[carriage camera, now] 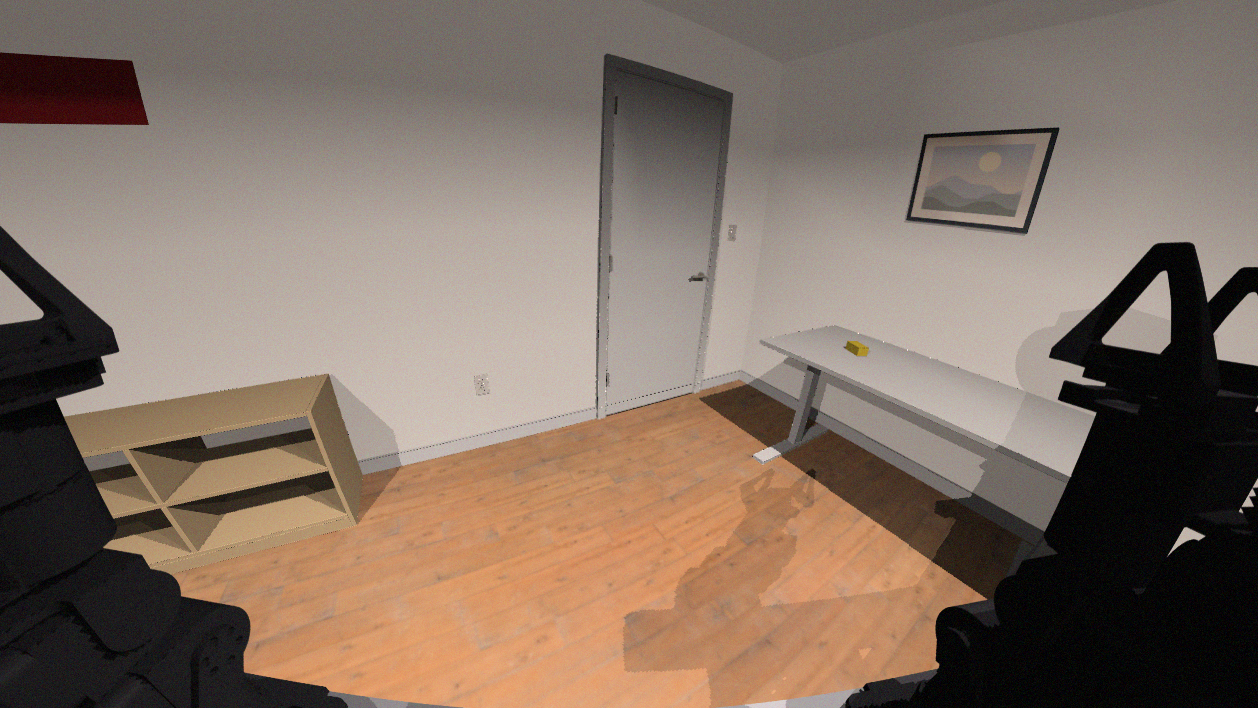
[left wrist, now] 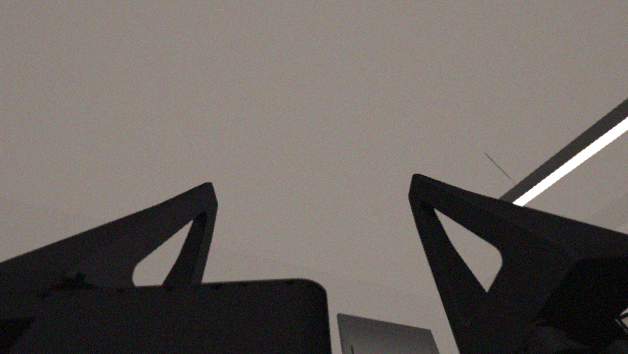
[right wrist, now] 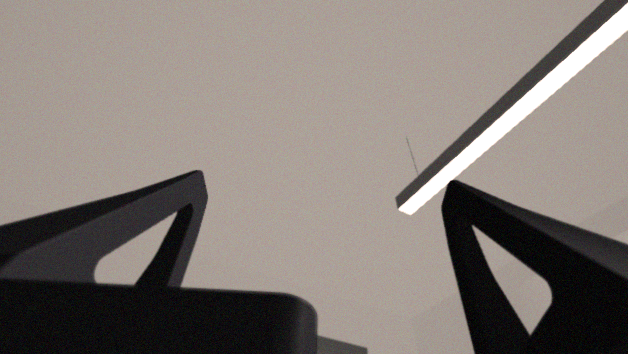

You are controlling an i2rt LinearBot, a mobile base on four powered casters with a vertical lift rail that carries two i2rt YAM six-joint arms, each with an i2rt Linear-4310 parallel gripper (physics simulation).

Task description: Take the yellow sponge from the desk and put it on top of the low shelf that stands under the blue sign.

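Places are measured from the left arm's base along level axes (x back, y right, z up), in millimetres.
Where they show: left gripper, fingertip midpoint: (left wrist: 313,189); right gripper, fingertip midpoint: (carriage camera: 1220,255) (right wrist: 323,188).
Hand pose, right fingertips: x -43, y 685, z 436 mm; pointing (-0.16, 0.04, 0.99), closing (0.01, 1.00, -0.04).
Note:
After its pixels a point has its place.
The yellow sponge (carriage camera: 857,348) {x -1405, y 1582, z -125 mm} lies on the white desk (carriage camera: 933,387) {x -1047, y 1742, z -162 mm}, near its far end, at the right in the carriage view. A low wooden shelf (carriage camera: 318,413) {x -1002, y -835, z -323 mm} stands against the wall at the left, partly hidden by the left arm. A red sign shows on the wall above it; no blue sign shows. My left gripper (left wrist: 313,189) {x -27, y 8, z 440 mm} is open and empty, raised at the left edge of the carriage view. My right gripper (right wrist: 323,188) {x -43, y 685, z 436 mm} is open and empty, raised at the right, far nearer to the camera than the sponge. Neither gripper is near the sponge.
The red sign (carriage camera: 70,90) {x -997, y -1510, z 869 mm} is cut off at the upper left. A grey door (carriage camera: 662,237) {x -2130, y 636, z 292 mm} stands in the far wall. A framed picture (carriage camera: 978,189) {x -1424, y 2076, z 711 mm} hangs above the desk. The desk's leg (carriage camera: 803,406) {x -1612, y 1500, z -583 mm} rests on the wooden floor (carriage camera: 492,563) {x -814, y -119, z -882 mm}. A ceiling lamp (left wrist: 570,162) {x -625, y 1159, z 1195 mm} (right wrist: 515,115) {x -475, y 1260, z 1195 mm} shows overhead.

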